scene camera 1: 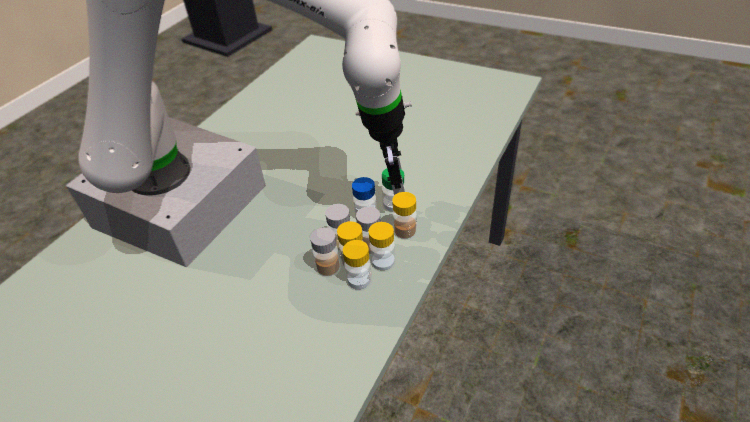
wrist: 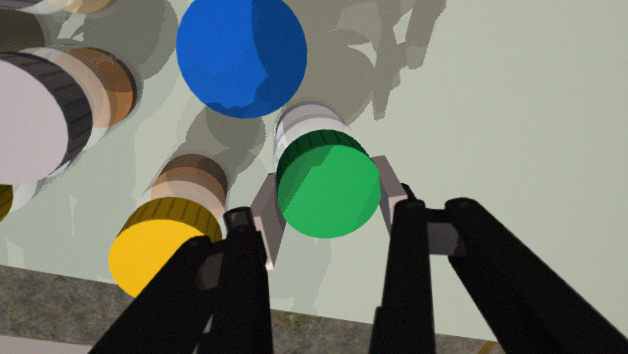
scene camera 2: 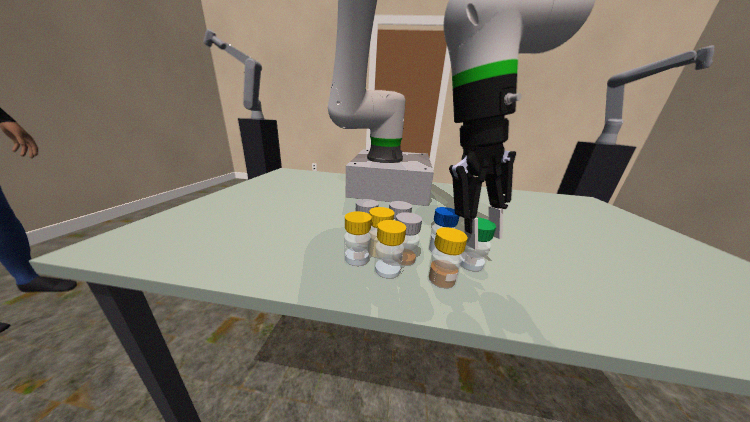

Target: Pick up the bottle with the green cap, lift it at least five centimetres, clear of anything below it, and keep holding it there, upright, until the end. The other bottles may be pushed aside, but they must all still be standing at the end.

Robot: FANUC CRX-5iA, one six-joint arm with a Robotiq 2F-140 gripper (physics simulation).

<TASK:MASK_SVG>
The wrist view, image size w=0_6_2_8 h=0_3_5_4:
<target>my gripper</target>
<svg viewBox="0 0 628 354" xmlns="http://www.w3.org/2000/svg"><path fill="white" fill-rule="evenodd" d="M276 172L267 175L250 207L233 208L223 214L227 230L226 239L212 243L209 236L200 235L191 237L182 243L88 354L193 354L197 344L196 354L274 354L267 270L274 269L287 222L278 205ZM212 316L210 332L203 333ZM372 157L380 173L381 200L379 206L388 230L390 242L381 306L377 306L375 310L368 354L436 354L430 255L448 256L449 263L506 354L628 354L628 338L479 202L467 197L459 197L446 201L444 204L445 209L426 208L425 202L415 197L409 185L400 183L385 155Z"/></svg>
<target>yellow-capped bottle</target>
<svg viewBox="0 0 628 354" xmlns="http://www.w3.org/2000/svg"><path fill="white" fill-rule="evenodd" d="M215 155L203 150L187 149L176 152L168 157L138 200L135 211L115 238L109 252L109 269L116 283L134 298L143 290L180 245L189 238L207 235L212 243L222 240L226 228L223 214L228 211L231 177L225 164Z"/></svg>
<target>blue-capped bottle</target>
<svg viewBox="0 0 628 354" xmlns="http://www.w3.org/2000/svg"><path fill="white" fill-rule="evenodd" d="M194 0L185 11L176 36L178 66L185 83L192 93L210 109L222 115L239 119L263 117L279 110L288 103L303 81L308 57L305 34L292 9L283 0Z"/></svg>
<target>green-capped bottle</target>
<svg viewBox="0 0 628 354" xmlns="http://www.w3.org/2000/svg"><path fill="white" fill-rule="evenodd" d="M300 97L290 101L279 111L273 125L273 151L278 205L284 219L298 232L321 239L341 237L362 227L375 213L381 200L380 173L373 160L360 145L357 136L332 104L318 97Z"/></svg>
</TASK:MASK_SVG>
